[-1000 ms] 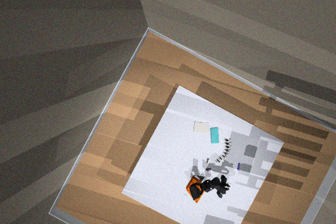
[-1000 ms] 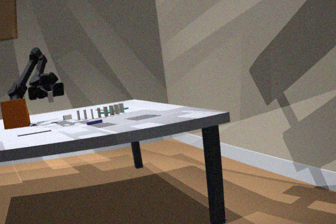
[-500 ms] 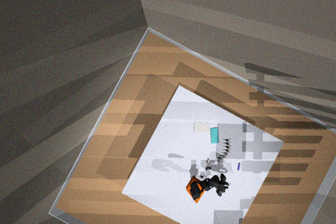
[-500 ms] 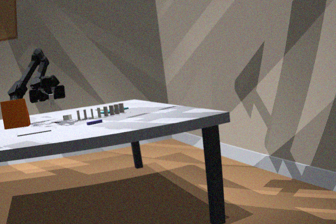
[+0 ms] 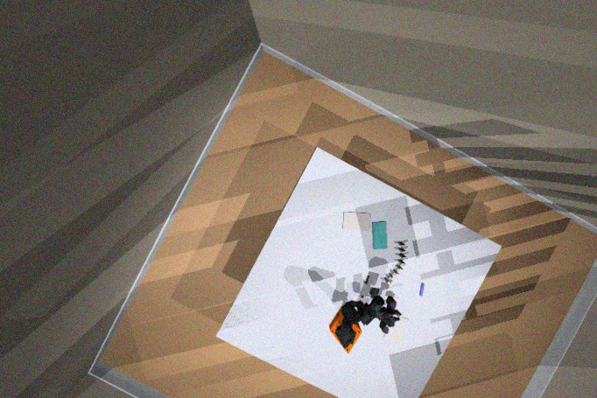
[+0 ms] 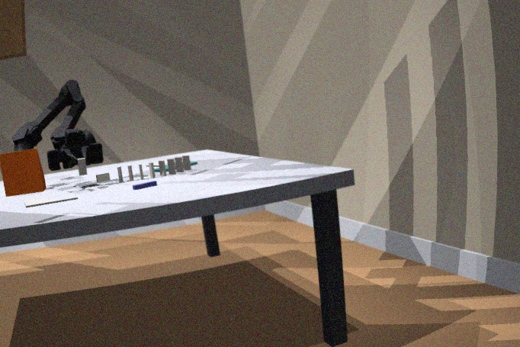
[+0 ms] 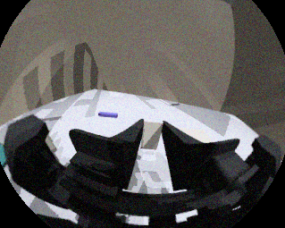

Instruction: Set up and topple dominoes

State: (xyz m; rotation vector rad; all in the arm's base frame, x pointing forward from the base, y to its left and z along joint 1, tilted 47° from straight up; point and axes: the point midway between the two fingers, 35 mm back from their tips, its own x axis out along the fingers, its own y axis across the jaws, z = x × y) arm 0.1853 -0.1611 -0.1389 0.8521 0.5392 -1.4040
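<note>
The cream card is 12 cm behind my gripper tip, 7 cm to the right of it and 9 cm below it. The rest, counted from my gripper tip: blue domino (16 cm ahead, 12 cm to the right, 9 cm below); teal card (37 cm ahead, 25 cm to the left, 9 cm below).
</note>
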